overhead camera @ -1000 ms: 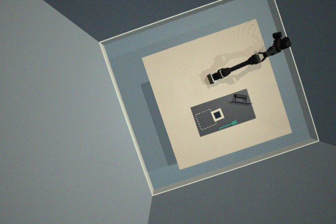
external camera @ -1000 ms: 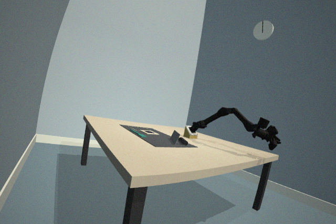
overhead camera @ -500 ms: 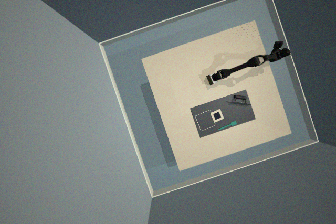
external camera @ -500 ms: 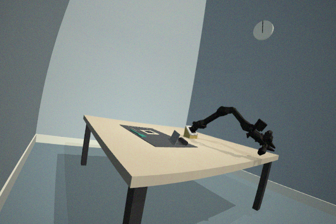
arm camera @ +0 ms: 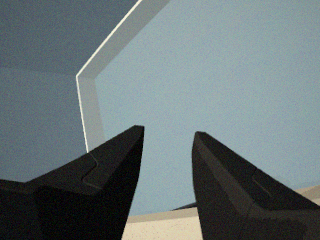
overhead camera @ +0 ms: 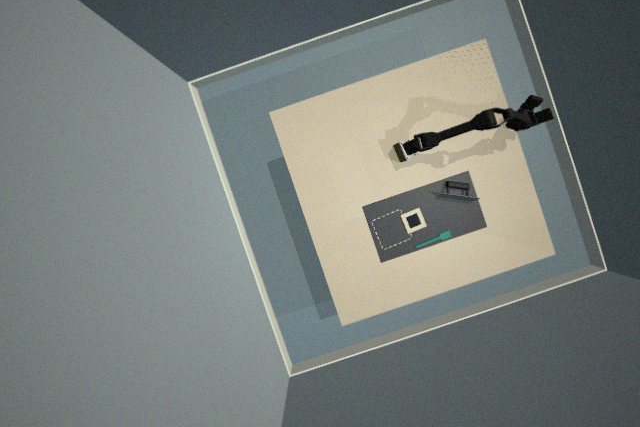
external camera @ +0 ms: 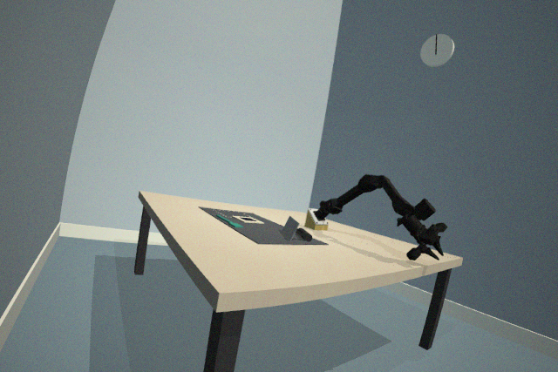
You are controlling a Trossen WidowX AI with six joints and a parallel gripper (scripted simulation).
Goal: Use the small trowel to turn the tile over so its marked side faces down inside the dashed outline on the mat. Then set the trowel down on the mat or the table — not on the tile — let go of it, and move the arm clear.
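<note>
My gripper tip is now 260 mm short of the small trowel, 510 mm to the left of it and 10 mm above it. Also, from my gripper tip: dark mat (300 mm ahead, 750 mm to the right, 60 mm below); then tile (290 mm ahead, 820 mm to the right, 30 mm below); then thin teal tool (440 mm ahead, 750 mm to the right, 30 mm below).
</note>
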